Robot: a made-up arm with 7 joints.
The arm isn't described. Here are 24 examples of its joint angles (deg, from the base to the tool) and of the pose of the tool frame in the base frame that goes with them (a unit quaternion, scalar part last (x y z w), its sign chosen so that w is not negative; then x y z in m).
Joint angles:
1: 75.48 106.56 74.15 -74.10 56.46 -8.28 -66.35
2: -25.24 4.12 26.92 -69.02 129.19 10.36 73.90
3: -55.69 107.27 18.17 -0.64 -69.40 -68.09 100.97
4: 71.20 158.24 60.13 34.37 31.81 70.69 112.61
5: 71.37 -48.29 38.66 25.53 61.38 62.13 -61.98
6: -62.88 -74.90 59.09 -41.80 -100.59 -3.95 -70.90
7: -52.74 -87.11 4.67 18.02 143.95 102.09 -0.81
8: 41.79 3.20 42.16 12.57 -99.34 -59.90 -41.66
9: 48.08 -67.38 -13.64 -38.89 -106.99 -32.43 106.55
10: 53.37 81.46 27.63 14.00 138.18 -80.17 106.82
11: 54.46 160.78 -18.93 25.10 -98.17 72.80 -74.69
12: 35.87 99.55 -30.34 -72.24 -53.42 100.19 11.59
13: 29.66 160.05 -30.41 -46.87 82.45 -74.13 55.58
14: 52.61 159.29 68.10 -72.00 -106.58 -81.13 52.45
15: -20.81 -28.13 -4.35 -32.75 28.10 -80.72 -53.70
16: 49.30 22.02 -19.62 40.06 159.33 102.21 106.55
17: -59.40 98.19 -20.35 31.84 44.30 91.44 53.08
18: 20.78 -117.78 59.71 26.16 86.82 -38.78 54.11
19: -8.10 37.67 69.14 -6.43 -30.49 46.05 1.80
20: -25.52 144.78 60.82 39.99 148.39 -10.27 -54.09
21: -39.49 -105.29 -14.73 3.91 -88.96 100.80 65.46
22: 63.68 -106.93 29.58 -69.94 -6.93 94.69 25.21
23: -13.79 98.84 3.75 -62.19 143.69 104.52 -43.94
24: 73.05 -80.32 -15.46 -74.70 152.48 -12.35 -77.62
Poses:
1: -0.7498 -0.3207 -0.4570 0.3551 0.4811 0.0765 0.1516
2: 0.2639 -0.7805 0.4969 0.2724 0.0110 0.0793 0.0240
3: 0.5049 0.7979 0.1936 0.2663 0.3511 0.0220 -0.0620
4: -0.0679 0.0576 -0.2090 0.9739 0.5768 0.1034 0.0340
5: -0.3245 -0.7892 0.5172 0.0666 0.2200 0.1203 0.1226
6: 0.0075 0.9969 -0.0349 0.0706 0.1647 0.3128 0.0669
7: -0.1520 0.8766 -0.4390 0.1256 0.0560 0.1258 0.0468
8: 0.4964 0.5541 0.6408 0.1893 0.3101 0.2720 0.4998
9: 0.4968 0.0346 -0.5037 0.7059 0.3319 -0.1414 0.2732
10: 0.6335 -0.6309 -0.4472 0.0263 0.1810 0.1746 -0.0359
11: 0.7001 -0.5092 0.1431 0.4798 0.2694 -0.0362 0.1463
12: -0.2568 0.1964 0.1614 0.9324 0.4437 0.2648 -0.1211
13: 0.2951 -0.3748 -0.0239 0.8786 0.2732 -0.0240 0.2853
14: 0.3337 0.7020 -0.0907 0.6226 0.4689 0.1097 -0.1652
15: -0.3795 -0.4881 0.4096 0.6708 0.2524 0.4471 -0.0627
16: -0.1162 -0.9317 -0.1827 0.2917 0.0871 0.3070 0.3088
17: -0.5215 -0.0124 -0.6584 0.5426 0.3619 -0.3078 0.1169
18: 0.6650 0.3365 0.4959 0.4458 0.4907 0.0184 0.3523
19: 0.0407 -0.8094 -0.4303 0.3974 0.2183 0.1734 0.2224
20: -0.7790 -0.4405 -0.2659 0.3584 0.5536 -0.0778 0.0478
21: 0.7989 -0.4538 0.0743 0.3876 0.3282 -0.1183 0.3321
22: 0.9168 0.3988 0.0010 0.0189 0.4986 0.0660 0.1223
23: 0.3768 0.7420 0.2191 0.5093 0.2268 0.2601 -0.0507
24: 0.3379 -0.0750 0.0439 0.9372 0.3531 0.1380 0.2896
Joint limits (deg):
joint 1: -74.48..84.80
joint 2: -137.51..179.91
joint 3: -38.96..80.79
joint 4: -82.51..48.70
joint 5: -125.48..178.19
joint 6: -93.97..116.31
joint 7: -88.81..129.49
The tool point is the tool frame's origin. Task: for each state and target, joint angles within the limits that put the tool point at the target. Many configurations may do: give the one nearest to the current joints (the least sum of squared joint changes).
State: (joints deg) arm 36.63 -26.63 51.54 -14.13 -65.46 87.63 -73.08
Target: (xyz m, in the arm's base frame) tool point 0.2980 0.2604 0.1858
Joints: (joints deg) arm 52.43 -37.25 53.23 13.96 -38.52 104.98 -88.81
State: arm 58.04 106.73 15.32 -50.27 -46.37 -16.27 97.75
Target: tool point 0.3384 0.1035 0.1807
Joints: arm 58.05 108.49 54.41 -42.06 -58.02 -57.14 117.13
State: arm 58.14 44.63 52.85 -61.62 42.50 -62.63 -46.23
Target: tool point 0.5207 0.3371 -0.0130
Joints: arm 53.47 45.53 45.31 -46.71 39.81 -73.85 -48.69
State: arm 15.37 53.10 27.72 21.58 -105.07 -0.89 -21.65
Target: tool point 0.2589 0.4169 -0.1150
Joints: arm 16.82 55.38 49.24 25.14 -119.04 -20.35 -33.19
